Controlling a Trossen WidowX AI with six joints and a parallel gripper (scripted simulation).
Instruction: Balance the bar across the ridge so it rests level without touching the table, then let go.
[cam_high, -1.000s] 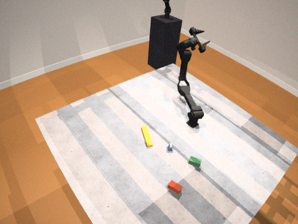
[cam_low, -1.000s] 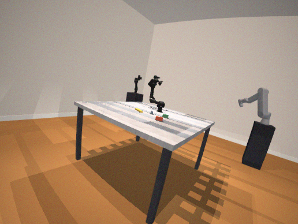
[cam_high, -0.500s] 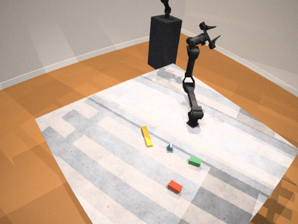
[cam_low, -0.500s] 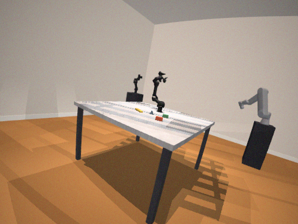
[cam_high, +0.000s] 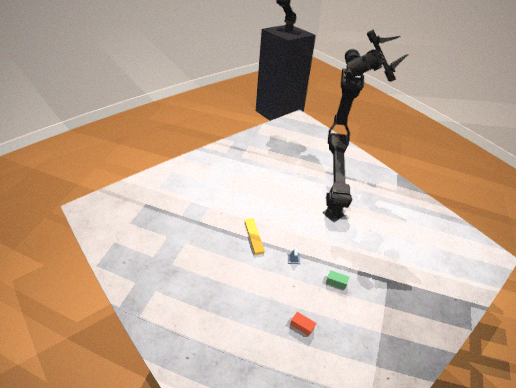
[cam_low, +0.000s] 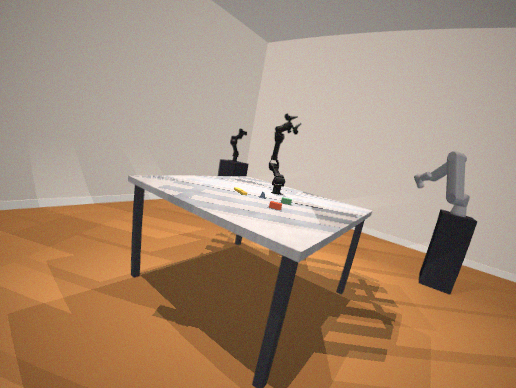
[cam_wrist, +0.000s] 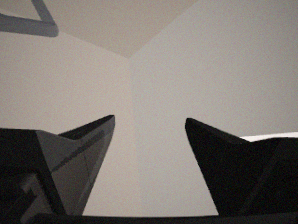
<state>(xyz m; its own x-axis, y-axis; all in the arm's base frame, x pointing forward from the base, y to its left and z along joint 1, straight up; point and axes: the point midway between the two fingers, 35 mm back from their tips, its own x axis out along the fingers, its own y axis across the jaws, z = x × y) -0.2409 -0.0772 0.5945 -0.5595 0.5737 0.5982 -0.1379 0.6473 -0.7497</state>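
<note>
Right now the bar is 610 mm below my gripper tip, 580 mm ahead of it and 30 mm to the right of it. Round my gripper tip: red block (680 mm ahead, 600 mm below, 320 mm to the left); green block (600 mm below, 490 mm ahead, 280 mm to the left).
</note>
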